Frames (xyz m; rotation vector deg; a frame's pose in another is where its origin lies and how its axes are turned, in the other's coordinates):
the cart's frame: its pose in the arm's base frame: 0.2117 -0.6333 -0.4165 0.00 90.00 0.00
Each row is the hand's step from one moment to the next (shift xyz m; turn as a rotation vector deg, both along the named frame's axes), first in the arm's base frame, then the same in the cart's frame.
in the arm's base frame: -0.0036 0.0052 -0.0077 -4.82 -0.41 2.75
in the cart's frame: 0.0077 0.0052 -0.0036 -2.75 -0.41 -4.82
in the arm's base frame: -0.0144 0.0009 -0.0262 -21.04 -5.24 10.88
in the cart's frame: 0.0262 0.0009 -0.0144 -10.88 -5.24 -21.04
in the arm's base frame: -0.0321 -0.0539 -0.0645 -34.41 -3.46 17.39
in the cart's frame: 0.0645 -0.0539 -0.0321 -17.39 -3.46 -34.41
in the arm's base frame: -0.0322 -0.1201 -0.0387 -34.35 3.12 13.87
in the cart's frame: 0.0387 -0.1201 -0.0322 -13.87 3.12 -34.35
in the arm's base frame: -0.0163 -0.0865 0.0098 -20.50 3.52 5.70
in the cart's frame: -0.0098 -0.0865 -0.0163 -5.70 3.52 -20.50
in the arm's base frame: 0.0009 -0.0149 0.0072 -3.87 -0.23 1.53
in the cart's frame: -0.0072 -0.0149 0.0009 -1.53 -0.23 -3.87
